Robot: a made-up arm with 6 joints. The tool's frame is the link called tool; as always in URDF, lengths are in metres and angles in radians. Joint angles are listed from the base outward. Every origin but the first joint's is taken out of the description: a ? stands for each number. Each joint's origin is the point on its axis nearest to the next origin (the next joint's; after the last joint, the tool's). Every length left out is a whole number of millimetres.
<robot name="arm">
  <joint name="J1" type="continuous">
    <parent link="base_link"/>
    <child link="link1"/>
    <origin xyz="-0.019 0 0.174" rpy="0 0 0"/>
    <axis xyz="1 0 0"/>
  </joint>
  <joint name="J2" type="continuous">
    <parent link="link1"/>
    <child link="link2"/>
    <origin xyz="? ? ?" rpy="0 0 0"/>
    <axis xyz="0 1 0"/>
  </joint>
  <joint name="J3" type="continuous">
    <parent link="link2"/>
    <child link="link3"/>
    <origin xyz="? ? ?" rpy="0 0 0"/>
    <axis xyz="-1 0 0"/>
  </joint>
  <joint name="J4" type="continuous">
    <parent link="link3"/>
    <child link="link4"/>
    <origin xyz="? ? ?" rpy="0 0 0"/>
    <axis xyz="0 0 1"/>
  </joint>
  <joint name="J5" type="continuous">
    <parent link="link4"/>
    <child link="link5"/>
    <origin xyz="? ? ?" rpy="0 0 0"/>
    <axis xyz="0 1 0"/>
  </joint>
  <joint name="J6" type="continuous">
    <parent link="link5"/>
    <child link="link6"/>
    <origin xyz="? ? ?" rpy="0 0 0"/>
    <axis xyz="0 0 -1"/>
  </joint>
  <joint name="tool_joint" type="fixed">
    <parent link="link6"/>
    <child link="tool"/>
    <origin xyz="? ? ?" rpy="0 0 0"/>
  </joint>
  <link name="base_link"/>
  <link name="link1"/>
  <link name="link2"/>
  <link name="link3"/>
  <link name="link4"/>
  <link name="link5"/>
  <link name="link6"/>
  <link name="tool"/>
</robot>
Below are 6 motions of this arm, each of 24 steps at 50 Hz.
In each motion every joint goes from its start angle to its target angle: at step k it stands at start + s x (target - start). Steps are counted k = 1, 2, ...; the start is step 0. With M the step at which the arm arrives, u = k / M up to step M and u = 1 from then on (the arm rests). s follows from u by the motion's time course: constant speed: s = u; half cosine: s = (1 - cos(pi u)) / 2; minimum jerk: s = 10 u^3 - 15 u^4 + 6 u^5.
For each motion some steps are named. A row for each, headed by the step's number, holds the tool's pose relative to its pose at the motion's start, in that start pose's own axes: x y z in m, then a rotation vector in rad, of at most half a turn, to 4 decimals.
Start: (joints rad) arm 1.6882 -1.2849 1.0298 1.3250 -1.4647 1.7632
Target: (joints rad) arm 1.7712 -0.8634 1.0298 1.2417 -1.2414 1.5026
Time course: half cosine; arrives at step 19
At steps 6, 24:
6: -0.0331 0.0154 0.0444 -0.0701 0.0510 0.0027
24: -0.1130 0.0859 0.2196 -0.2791 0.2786 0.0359

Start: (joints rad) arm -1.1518 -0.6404 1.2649 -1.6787 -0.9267 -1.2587
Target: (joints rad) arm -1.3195 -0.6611 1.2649 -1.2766 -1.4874 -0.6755
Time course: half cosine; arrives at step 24
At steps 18, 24:
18: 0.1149 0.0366 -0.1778 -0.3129 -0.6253 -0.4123
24: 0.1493 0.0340 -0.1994 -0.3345 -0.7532 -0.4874

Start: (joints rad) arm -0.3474 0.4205 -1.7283 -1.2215 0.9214 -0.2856
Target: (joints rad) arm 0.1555 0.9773 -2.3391 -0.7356 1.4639 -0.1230
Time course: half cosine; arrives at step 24
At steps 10, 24:
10: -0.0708 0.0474 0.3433 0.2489 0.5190 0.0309
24: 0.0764 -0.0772 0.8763 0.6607 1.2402 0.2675

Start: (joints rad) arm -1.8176 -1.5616 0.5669 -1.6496 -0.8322 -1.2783
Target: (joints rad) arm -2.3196 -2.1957 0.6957 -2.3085 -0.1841 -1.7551
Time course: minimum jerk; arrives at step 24
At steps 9, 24:
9: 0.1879 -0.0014 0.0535 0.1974 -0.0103 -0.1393
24: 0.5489 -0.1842 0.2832 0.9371 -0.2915 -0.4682

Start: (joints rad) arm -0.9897 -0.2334 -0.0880 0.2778 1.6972 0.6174
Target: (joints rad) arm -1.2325 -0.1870 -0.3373 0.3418 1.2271 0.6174
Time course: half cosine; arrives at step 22
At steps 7, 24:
7: -0.0114 -0.0180 -0.0407 0.0348 -0.0945 0.0043
24: -0.0396 -0.0698 -0.1591 0.1611 -0.4009 0.0395

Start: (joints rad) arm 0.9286 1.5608 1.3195 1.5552 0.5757 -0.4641
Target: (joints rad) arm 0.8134 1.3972 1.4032 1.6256 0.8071 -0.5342
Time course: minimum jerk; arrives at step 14
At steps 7, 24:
7: 0.0115 0.0253 0.0838 0.1313 0.1123 0.0107
24: 0.0257 0.0389 0.1693 0.2730 0.2195 0.0329

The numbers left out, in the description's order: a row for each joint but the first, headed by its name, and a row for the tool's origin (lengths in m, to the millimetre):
J2: 0 -0.408 0.02
J3: -0.07 0 -0.057
J4: 0 0.108 -0.19
J5: -0.185 0.342 0
J6: -0.106 0 -0.063
tool: -0.243 0.093 0

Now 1 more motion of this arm.
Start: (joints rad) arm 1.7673 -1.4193 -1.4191 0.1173 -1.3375 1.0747
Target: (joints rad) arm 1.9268 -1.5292 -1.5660 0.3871 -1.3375 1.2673
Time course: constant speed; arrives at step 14
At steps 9, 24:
9: 0.0330 0.0083 0.1467 0.2198 0.1688 -0.1491
24: 0.0589 -0.0098 0.2253 0.3367 0.2737 -0.2175

